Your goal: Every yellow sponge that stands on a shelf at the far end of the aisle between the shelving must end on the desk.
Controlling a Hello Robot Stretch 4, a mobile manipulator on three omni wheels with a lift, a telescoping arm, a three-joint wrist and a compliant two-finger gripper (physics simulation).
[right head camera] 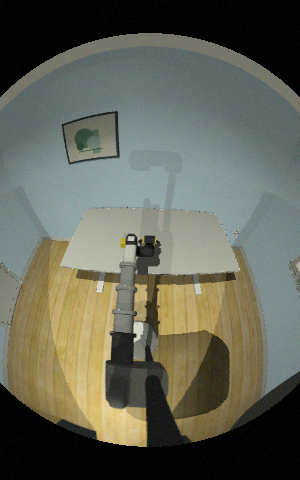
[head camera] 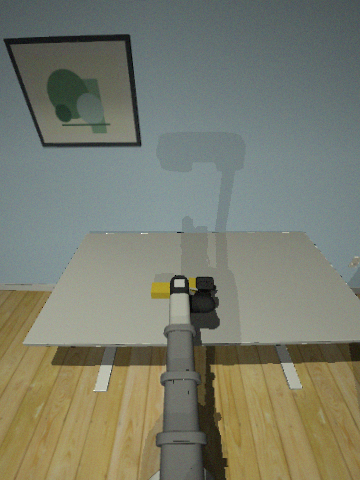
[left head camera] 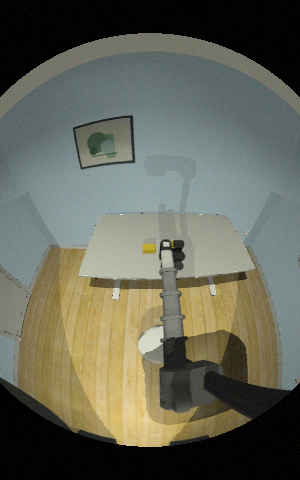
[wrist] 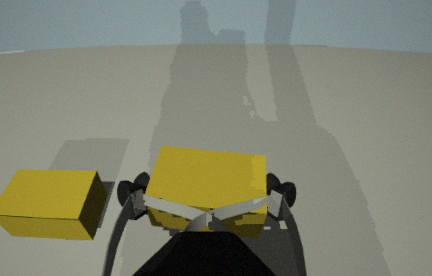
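Where they show: gripper, fingertip midpoint: (wrist: 207,188); robot's base, link origin: (right head camera: 137,338) (left head camera: 158,343).
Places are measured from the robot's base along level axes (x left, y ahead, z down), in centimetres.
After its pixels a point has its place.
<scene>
My gripper (wrist: 207,188) {z -75.0, x -9.1, y 73.7 cm} is shut on a yellow sponge (wrist: 210,172) {z -78.0, x -9.4, y 73.1 cm}, with one fingertip at each side of it. The held sponge is over the desk (head camera: 290,285) {z -69.3, x -57.5, y 78.0 cm} (left head camera: 215,250) {z -69.3, x -50.2, y 71.6 cm} (right head camera: 200,240) {z -69.2, x -55.8, y 80.7 cm} (wrist: 360,105) {z -69.2, x -38.6, y 96.2 cm}; the gap below it is hard to judge. In the head camera view the wrist hides most of the held sponge. A second yellow sponge (head camera: 160,290) {z -73.7, x 9.0, y 72.4 cm} (left head camera: 149,248) {z -73.7, x 7.7, y 72.3 cm} (right head camera: 123,242) {z -73.7, x 10.6, y 72.6 cm} (wrist: 42,195) {z -73.8, x 8.5, y 73.7 cm} lies flat on the desk, left of the gripper and apart from it. The shelving does not show in these views.
The arm (head camera: 181,400) {z -105.7, x -0.1, y 21.4 cm} (left head camera: 172,305) {z -105.7, x -0.1, y 20.4 cm} (right head camera: 125,300) {z -105.7, x -0.5, y 20.3 cm} reaches out over the desk's front edge. A blue wall stands behind the desk, with a framed picture (head camera: 75,95) {z -148.2, x 49.2, y 130.0 cm} (left head camera: 105,142) {z -146.4, x 44.6, y 130.0 cm} (right head camera: 91,137) {z -147.1, x 44.2, y 129.9 cm} at the upper left. Desk feet (head camera: 105,372) (head camera: 289,370) stick out on the wooden floor.
</scene>
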